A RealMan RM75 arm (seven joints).
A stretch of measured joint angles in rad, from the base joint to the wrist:
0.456 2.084 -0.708 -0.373 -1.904 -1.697 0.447
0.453 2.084 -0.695 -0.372 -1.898 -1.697 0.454
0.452 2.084 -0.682 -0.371 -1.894 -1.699 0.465
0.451 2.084 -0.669 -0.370 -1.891 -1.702 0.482
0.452 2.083 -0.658 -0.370 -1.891 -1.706 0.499
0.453 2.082 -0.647 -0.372 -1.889 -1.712 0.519
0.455 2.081 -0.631 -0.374 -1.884 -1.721 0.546
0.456 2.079 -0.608 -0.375 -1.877 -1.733 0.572
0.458 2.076 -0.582 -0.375 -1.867 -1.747 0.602
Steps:
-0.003 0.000 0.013 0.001 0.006 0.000 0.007
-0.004 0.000 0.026 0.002 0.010 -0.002 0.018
-0.005 0.000 0.039 0.003 0.013 -0.005 0.035
-0.004 -0.001 0.050 0.003 0.013 -0.009 0.052
-0.003 -0.002 0.061 0.001 0.015 -0.015 0.072
-0.001 -0.003 0.077 -0.001 0.020 -0.024 0.099
0.000 -0.005 0.100 -0.002 0.027 -0.036 0.125
0.002 -0.008 0.126 -0.002 0.037 -0.050 0.155

